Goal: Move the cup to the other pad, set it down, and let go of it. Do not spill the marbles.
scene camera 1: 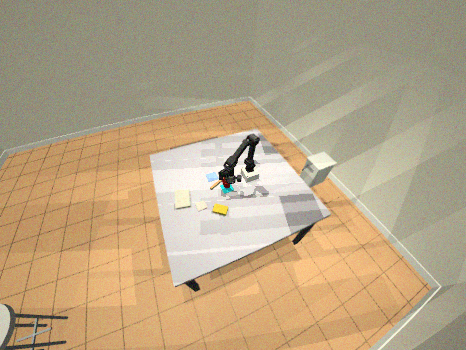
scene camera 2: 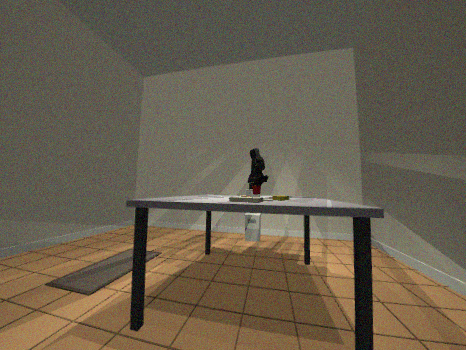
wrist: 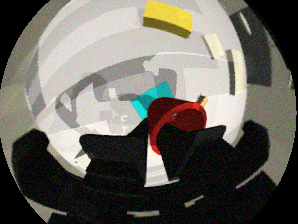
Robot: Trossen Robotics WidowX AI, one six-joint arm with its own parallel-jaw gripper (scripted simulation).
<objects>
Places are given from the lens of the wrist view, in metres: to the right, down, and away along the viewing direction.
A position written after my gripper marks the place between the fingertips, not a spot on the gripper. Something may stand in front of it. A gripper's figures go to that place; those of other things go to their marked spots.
my gripper [wrist: 149, 120]: 0.00, 0.01, 0.10
red cup [wrist: 191, 116]: 0.06, 0.01, 0.09
yellow block [wrist: 181, 25]: 0.07, -0.19, 0.07
The marked spots on the red cup and the yellow block are 0.20 m apart.
</objects>
